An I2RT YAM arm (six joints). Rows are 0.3 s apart.
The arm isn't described. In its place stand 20 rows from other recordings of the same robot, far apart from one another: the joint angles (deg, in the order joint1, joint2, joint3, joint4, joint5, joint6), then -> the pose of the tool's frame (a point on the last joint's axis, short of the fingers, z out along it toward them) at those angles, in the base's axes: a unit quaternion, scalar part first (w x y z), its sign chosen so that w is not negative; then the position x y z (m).
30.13 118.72 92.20 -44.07 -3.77 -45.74 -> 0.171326 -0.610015 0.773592 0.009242 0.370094 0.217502 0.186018
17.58 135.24 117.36 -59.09 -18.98 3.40 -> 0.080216 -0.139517 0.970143 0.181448 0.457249 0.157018 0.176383
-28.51 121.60 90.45 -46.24 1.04 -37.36 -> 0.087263 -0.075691 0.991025 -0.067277 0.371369 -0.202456 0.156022
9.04 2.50 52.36 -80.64 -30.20 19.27 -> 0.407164 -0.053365 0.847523 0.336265 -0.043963 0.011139 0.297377
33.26 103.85 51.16 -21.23 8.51 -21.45 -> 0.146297 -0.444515 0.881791 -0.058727 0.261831 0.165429 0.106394
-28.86 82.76 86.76 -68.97 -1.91 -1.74 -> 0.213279 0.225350 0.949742 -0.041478 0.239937 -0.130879 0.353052
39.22 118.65 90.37 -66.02 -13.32 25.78 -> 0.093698 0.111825 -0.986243 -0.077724 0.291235 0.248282 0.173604
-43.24 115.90 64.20 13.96 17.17 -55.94 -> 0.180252 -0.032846 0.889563 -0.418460 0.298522 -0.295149 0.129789
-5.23 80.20 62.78 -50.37 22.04 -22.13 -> 0.139332 -0.105118 0.958136 -0.226963 0.264905 -0.037663 0.258492
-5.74 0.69 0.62 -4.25 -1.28 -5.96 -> 0.677205 -0.009003 0.733194 -0.061152 0.109896 -0.010247 0.168126
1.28 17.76 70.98 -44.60 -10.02 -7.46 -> 0.757322 -0.115513 0.642541 0.016136 -0.025092 0.005635 0.442529
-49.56 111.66 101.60 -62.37 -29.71 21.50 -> 0.204642 0.523252 0.800138 0.210020 0.273426 -0.293620 0.275116
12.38 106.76 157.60 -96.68 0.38 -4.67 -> 0.375255 -0.136135 0.916601 0.022206 0.274196 0.059944 0.515519
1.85 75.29 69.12 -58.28 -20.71 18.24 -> 0.183612 0.097410 0.955231 0.210550 0.248734 0.020630 0.305362
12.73 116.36 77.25 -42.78 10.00 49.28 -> 0.105163 0.317455 0.941648 -0.038229 0.372565 0.077829 0.134091
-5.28 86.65 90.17 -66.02 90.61 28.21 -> 0.301085 0.358629 0.605528 -0.643483 0.274959 -0.061160 0.386677
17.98 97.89 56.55 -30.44 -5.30 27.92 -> 0.127841 0.078157 0.983256 0.103709 0.297687 0.100067 0.154262
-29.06 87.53 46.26 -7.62 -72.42 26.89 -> 0.293716 0.171211 0.764507 0.547673 0.268288 -0.110257 0.196893
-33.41 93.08 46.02 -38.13 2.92 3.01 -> 0.033807 0.313140 0.948439 -0.035565 0.211193 -0.141482 0.129470
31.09 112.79 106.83 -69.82 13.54 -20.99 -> 0.132731 -0.419475 0.891768 -0.105704 0.345859 0.198821 0.285845
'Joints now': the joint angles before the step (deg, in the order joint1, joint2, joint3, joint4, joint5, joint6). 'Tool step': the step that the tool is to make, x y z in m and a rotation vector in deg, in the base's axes. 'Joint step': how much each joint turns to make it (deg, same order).
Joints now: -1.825, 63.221, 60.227, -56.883, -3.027, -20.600
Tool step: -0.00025, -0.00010, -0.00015, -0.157, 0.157, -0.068
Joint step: 0.000, 0.001, 0.001, -0.153, 0.174, -0.022
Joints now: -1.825, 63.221, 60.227, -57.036, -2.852, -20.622
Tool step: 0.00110, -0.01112, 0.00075, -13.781, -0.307, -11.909
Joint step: -0.022, 0.284, 0.000, 0.677, 17.879, 3.366
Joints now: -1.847, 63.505, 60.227, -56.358, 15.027, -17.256
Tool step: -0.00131, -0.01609, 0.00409, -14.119, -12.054, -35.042
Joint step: -0.065, 1.115, -0.065, 0.086, 29.856, 26.863
